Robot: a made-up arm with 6 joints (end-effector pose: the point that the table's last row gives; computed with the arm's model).
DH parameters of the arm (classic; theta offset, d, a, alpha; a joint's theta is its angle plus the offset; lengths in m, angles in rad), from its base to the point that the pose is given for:
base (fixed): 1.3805 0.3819 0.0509 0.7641
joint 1: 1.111 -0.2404 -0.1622 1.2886
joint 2: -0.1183 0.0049 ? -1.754
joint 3: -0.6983 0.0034 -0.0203 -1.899
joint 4: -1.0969 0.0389 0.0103 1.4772
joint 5: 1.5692 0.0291 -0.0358 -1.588
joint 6: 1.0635 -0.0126 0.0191 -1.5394
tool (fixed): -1.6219 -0.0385 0 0
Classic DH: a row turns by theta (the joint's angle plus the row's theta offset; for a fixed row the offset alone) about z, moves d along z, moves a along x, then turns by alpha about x.
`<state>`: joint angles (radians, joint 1 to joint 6).
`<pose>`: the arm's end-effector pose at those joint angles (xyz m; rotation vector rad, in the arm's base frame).
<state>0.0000 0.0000 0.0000 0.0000 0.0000 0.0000</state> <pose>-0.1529 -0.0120 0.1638 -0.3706 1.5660 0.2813</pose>
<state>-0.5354 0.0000 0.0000 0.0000 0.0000 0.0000</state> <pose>-0.1923 -0.0143 0.2004 -0.3314 1.7214 -0.2966</pose>
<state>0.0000 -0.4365 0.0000 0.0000 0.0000 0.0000</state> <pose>-0.1663 -0.0044 0.1318 -0.6389 1.2764 0.0231</pose>
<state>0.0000 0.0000 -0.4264 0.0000 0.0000 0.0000</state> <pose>-0.1623 0.0109 0.1786 -0.1647 1.7985 -0.0769</pose>
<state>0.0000 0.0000 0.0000 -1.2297 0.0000 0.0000</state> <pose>-0.1529 -0.0152 0.1190 0.5891 1.1303 1.1466</pose>
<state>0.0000 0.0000 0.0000 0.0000 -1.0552 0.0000</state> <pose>-0.1374 -0.0135 0.1630 -0.1137 2.5656 0.5944</pose>
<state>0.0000 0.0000 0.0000 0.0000 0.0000 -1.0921</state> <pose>-0.1316 -0.0512 0.1638 -1.2090 1.2258 1.1095</pose>
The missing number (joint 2, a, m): 0.0724
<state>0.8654 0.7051 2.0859 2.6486 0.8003 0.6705</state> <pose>-0.0701 0.1334 0.1361 0.4895 -0.5982 -0.4039</pose>
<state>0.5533 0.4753 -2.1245 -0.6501 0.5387 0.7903</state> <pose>-0.0591 0.0923 0.2124 0.6459 1.5881 -1.8084</pose>
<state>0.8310 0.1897 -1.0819 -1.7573 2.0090 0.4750</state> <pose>-0.1366 0.0917 0.1712 1.5158 0.1994 -1.0499</pose>
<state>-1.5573 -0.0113 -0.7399 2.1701 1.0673 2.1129</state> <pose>-0.2186 -0.0110 0.1676 -1.9705 0.3544 -2.1483</pose>
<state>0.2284 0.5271 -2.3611 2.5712 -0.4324 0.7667</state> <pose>-0.0845 0.0754 0.1737 1.6843 -0.2831 0.5501</pose>
